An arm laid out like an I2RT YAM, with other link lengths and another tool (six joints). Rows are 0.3 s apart.
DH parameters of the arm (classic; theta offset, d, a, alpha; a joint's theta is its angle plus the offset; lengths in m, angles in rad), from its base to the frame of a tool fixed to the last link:
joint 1: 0 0.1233 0.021 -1.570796
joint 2: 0 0 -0.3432 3.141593
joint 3: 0.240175 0 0.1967 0
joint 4: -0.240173 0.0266 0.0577 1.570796
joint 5: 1.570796 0.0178 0 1.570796
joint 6: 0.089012 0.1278 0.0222 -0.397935
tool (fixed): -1.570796 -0.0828 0 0
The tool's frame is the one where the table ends.
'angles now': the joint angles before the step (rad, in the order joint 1, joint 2, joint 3, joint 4, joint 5, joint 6). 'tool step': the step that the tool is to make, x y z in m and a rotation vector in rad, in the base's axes. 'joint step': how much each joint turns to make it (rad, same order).
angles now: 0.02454 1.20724 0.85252 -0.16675 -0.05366 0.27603
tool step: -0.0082 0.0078 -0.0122 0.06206 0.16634 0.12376
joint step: -0.00009 -0.00526 0.02478 -0.19707 -0.13931 -0.01615
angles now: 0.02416 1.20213 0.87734 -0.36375 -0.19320 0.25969
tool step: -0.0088 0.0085 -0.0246 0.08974 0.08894 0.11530
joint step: -0.00015 -0.00711 -0.08052 -0.01597 -0.14721 -0.00934
